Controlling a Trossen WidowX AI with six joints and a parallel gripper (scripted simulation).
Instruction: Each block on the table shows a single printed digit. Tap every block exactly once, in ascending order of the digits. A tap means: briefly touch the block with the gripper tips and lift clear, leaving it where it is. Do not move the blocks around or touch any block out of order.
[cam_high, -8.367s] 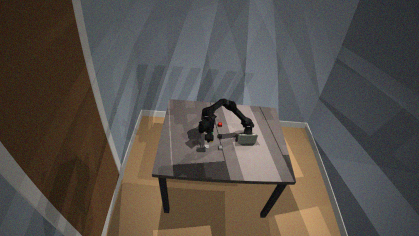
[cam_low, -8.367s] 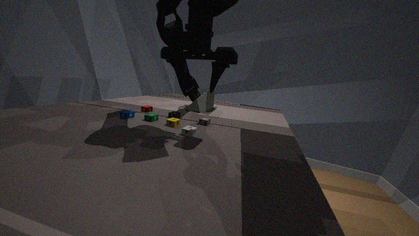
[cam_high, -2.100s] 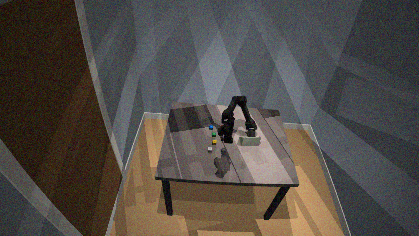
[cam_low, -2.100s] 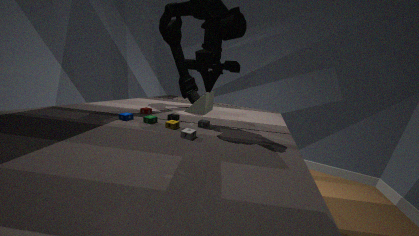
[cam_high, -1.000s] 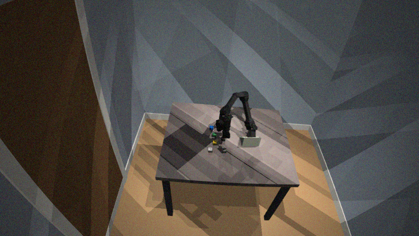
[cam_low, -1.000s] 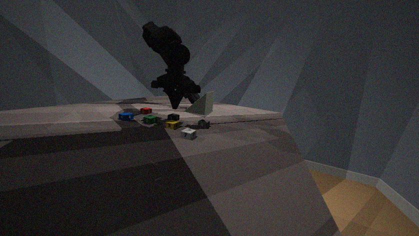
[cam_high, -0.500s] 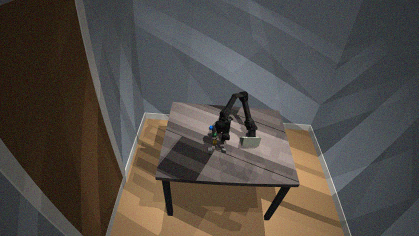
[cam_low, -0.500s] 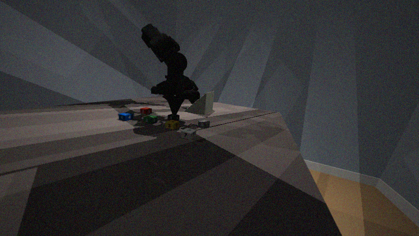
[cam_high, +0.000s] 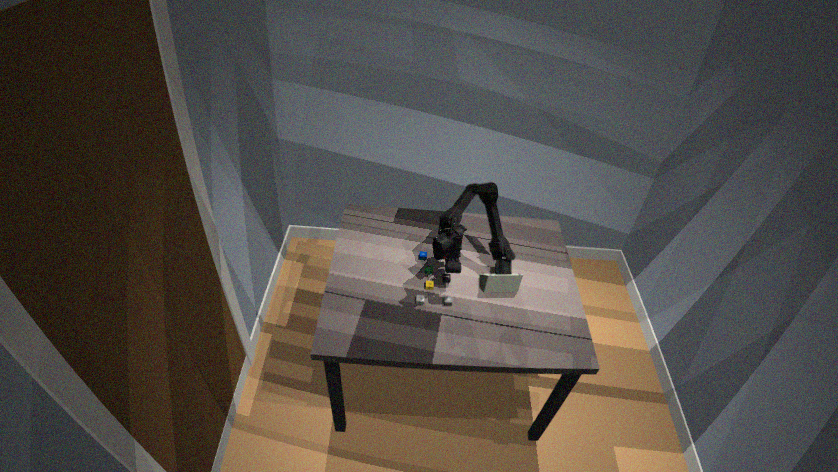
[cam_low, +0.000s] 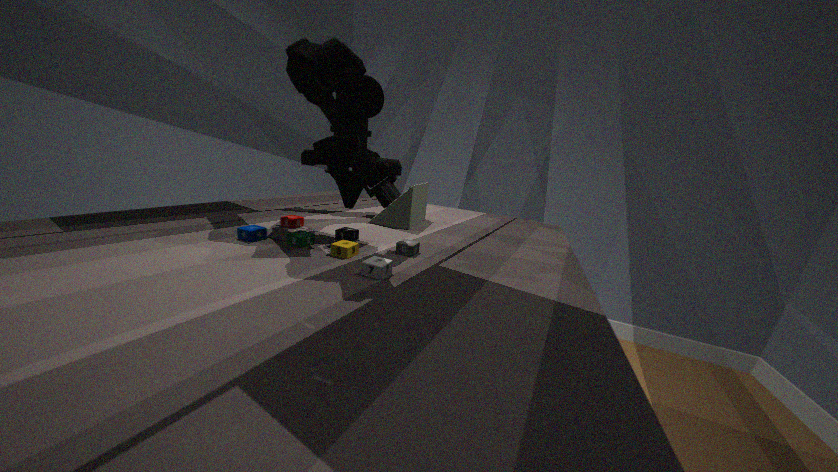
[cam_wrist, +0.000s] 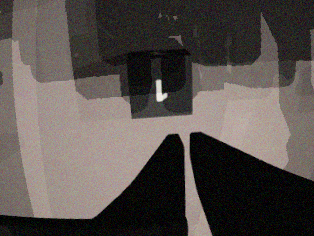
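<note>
The black block lies 1 cm ahead of my gripper tip, 1 cm to the left of it and 5 cm below it. The rest, counted from my gripper tip: green block 9 cm ahead, 3 cm to the right, 5 cm below; then grey block 13 cm to the left, 5 cm below; then yellow block 8 cm ahead, 6 cm to the left, 5 cm below.
</note>
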